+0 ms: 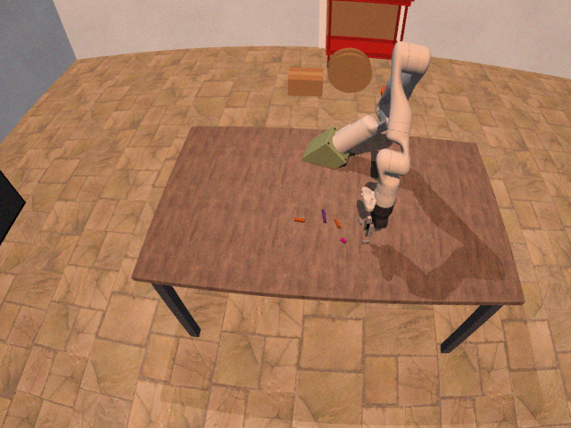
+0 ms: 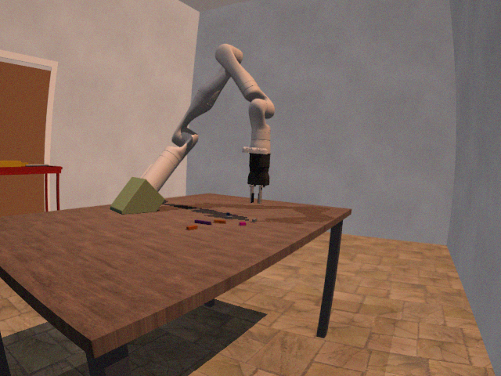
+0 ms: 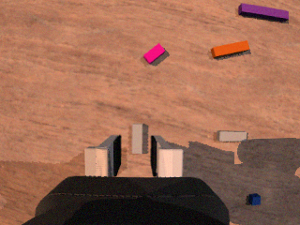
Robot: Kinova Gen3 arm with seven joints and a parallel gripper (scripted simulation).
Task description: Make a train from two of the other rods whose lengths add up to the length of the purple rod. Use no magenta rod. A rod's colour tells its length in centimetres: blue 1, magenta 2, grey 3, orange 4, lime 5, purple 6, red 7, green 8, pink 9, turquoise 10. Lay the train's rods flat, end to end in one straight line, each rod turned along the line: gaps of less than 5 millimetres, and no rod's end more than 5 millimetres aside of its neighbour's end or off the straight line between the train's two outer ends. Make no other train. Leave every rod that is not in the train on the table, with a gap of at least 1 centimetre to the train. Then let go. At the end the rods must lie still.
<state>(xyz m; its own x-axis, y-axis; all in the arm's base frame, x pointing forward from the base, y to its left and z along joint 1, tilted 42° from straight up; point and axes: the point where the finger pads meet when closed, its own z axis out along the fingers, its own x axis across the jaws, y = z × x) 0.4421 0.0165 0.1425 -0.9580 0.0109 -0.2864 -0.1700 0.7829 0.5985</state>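
Right now the magenta rod is 90 mm to the right of my hand and 80 mm below it. Round my hand: purple rod (110 mm behind, 170 mm to the right, 80 mm below); blue rod (140 mm behind, 40 mm to the left, 80 mm below); orange rod (90 mm behind, 260 mm to the right, 80 mm below).
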